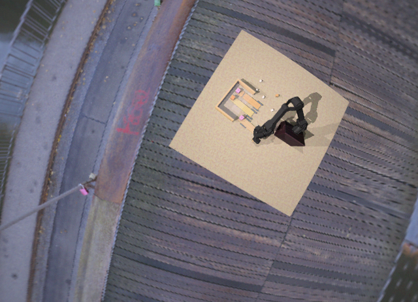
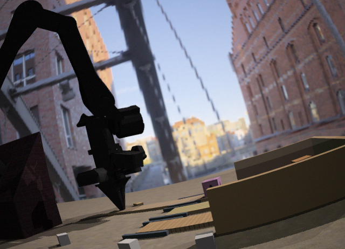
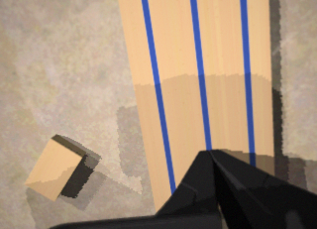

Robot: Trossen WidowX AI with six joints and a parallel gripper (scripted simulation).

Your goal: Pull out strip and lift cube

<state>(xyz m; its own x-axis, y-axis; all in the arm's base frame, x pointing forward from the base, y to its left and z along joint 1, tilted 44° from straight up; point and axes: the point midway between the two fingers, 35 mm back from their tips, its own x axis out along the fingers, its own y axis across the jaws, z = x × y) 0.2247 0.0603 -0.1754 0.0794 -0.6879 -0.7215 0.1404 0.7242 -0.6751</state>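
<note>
My gripper tip is now 100 mm short of the strip and 10 mm to the left of it.
</note>
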